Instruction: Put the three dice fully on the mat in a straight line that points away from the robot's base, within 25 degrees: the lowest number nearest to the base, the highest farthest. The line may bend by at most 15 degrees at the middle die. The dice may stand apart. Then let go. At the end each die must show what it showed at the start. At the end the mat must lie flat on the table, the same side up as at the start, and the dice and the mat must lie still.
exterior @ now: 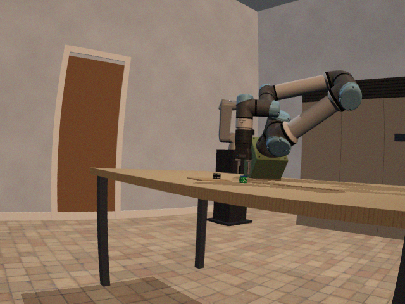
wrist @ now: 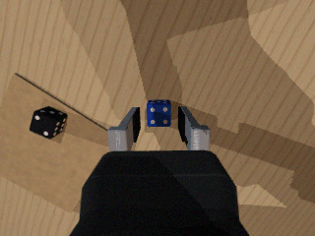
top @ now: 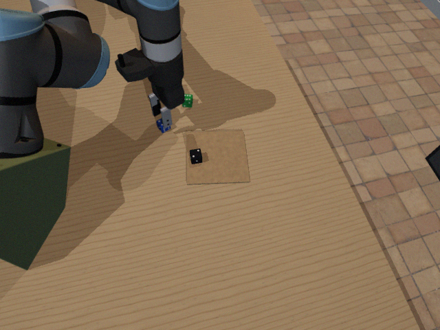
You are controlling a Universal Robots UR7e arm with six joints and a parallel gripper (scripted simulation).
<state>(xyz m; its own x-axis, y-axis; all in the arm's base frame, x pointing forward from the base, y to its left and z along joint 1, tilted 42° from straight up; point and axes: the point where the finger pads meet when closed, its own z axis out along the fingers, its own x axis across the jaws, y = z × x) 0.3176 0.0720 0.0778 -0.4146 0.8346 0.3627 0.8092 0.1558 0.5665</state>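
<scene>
Now: hand 40 mm above the blue die. Also, from my hand: green die 70 mm to the left, 70 mm ahead, 40 mm below; black die 110 mm to the right, 60 mm ahead, 30 mm below; mat 110 mm to the right, 110 mm ahead, 50 mm below.
</scene>
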